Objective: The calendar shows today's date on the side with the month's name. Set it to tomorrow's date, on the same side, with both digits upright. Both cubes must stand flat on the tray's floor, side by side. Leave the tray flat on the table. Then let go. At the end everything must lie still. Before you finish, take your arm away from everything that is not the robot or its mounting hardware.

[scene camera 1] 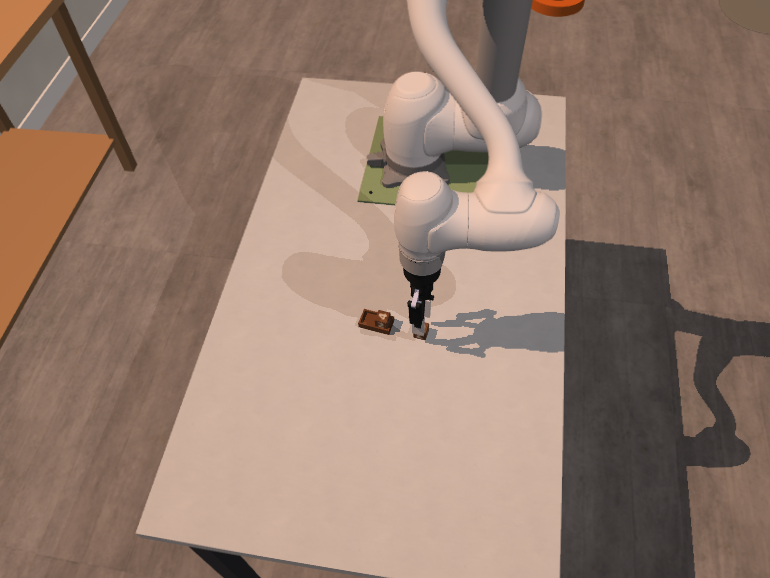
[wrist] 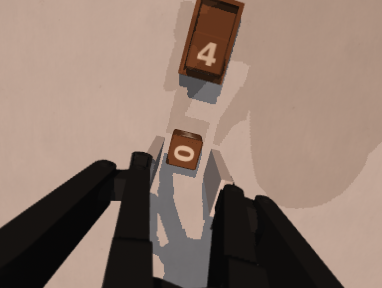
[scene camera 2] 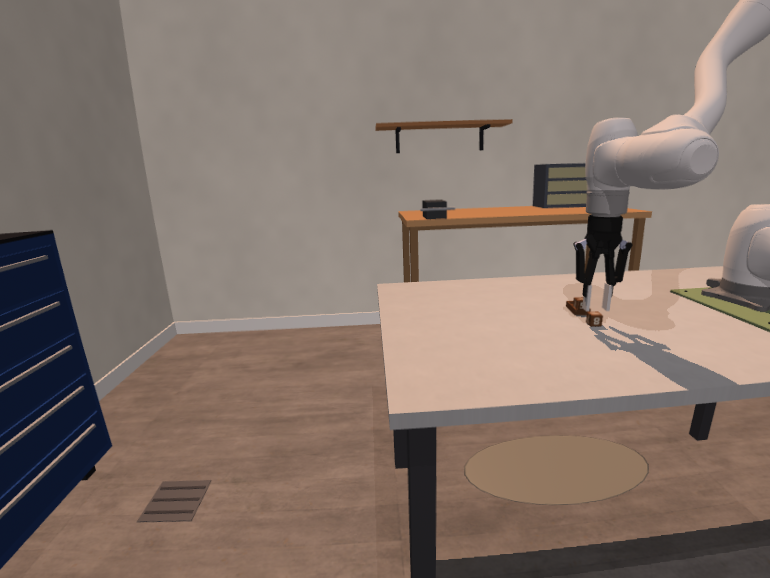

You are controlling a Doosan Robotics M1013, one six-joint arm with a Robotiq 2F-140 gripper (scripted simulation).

In view: my gripper (scene camera 2: pixel 595 309), a brown number cube (wrist: pixel 207 53) and a brown number cube (wrist: pixel 185 147).
My gripper also shows in scene camera 1 (scene camera 1: pixel 421 324) and in the wrist view (wrist: pixel 184 157).
